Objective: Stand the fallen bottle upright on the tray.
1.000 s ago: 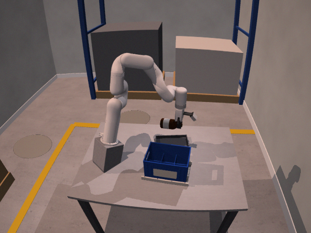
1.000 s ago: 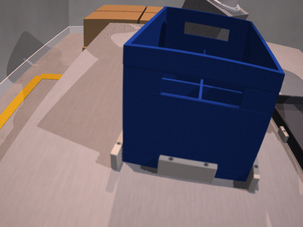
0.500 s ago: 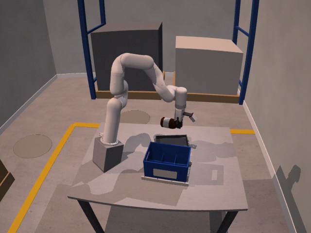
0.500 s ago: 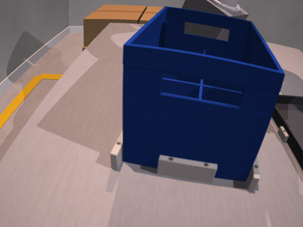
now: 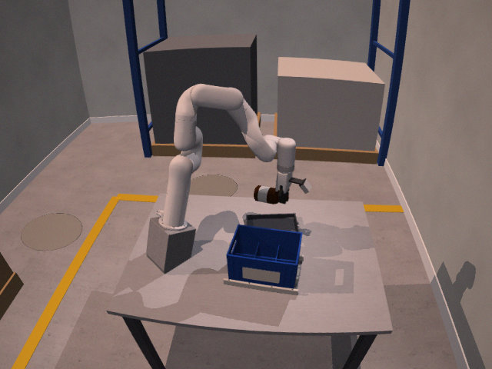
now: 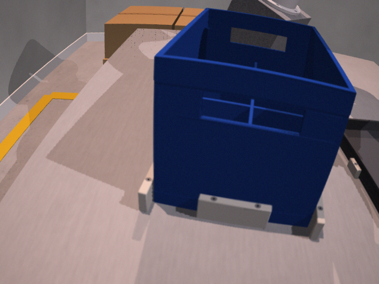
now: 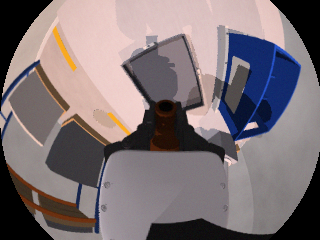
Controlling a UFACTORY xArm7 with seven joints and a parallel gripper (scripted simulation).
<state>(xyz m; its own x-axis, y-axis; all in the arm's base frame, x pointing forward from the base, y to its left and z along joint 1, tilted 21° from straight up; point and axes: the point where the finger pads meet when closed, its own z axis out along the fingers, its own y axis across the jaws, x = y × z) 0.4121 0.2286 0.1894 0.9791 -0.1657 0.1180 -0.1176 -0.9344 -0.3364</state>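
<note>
The brown bottle is 60 mm behind my hand, 10 mm to the left of it and 10 mm below it. The rest, counted from my hand: blue crate 280 mm to the right, 120 mm below, 10 mm behind; tray 190 mm below, 50 mm behind, 10 mm to the right.
</note>
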